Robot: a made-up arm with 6 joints.
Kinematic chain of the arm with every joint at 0, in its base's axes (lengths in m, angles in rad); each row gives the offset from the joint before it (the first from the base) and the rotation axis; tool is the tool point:
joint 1: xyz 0 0 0.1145 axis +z
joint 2: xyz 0 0.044 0 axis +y
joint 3: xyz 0 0 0.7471 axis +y
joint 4: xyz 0 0 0.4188 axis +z
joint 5: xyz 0 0 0 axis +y
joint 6: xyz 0 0 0.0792 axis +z
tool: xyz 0 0 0
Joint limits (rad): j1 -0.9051..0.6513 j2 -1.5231..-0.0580 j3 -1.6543..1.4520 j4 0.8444..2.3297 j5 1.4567..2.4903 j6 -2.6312..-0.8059
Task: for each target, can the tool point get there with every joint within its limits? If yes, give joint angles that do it. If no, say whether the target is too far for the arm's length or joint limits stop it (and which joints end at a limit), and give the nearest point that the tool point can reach.
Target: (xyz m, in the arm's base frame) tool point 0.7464 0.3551 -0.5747
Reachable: no: joint limits stop it (at a limit: joint 1, joint 2, joint 3, joint 4, joint 5) | nearest point -0.3385 0.5947 -0.2755 | short by 1.151 m
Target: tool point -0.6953 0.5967 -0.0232
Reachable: yes | joints -0.6031 -1.3245 -1.3735 1.0389 2.2511 -2.0699
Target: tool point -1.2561 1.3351 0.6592
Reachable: no: too far | nearest point -0.7768 0.8257 0.4514 | short by 0.730 m
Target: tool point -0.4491 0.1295 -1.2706
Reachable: no: too far | nearest point -0.6575 0.1896 -0.2755 | short by 1.018 m
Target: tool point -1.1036 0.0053 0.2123
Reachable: yes | joints 0.0859 -1.3961 -0.2239 1.8183 2.3257 -1.5857
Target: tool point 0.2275 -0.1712 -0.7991
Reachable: no: joint limits stop it (at a limit: joint 1, joint 2, joint 3, joint 4, joint 5) | nearest point -0.5996 -0.3299 -0.2755 | short by 0.992 m
